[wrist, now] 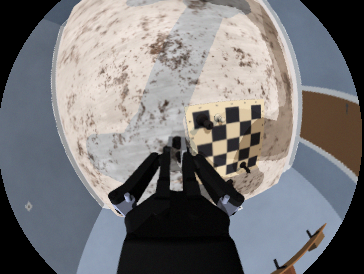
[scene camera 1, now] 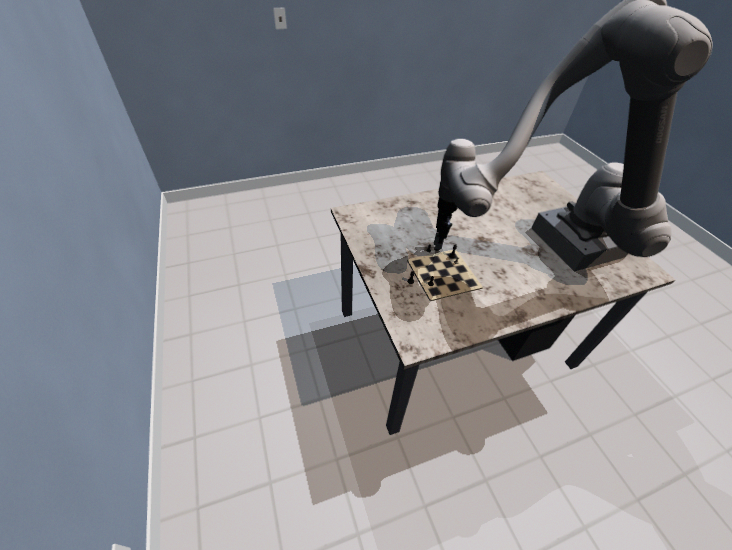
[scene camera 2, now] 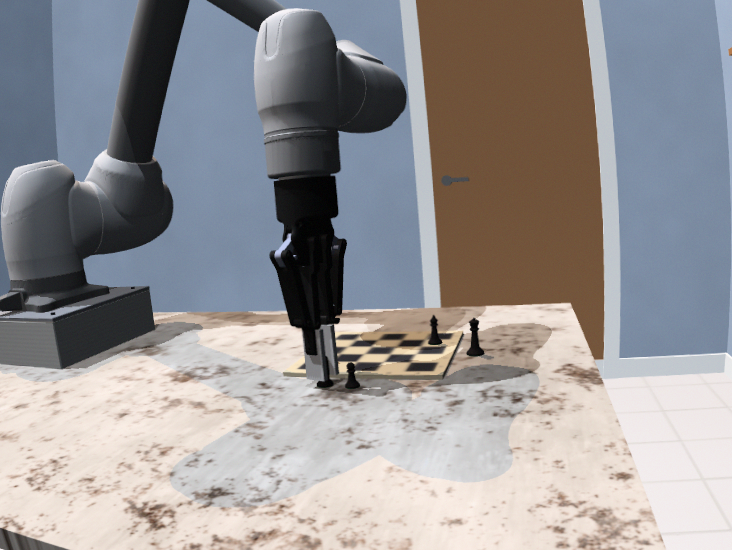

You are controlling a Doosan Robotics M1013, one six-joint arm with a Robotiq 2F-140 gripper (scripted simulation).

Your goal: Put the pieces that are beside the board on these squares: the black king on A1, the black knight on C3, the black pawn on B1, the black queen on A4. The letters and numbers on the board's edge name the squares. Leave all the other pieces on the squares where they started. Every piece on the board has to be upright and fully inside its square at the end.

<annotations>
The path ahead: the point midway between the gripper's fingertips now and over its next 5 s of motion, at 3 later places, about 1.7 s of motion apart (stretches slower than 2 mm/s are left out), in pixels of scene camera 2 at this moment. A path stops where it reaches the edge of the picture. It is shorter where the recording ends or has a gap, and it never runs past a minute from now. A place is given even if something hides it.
My gripper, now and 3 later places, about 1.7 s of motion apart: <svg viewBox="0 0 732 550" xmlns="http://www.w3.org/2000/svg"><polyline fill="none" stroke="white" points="323,376 374,275 379,340 375,281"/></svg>
</annotations>
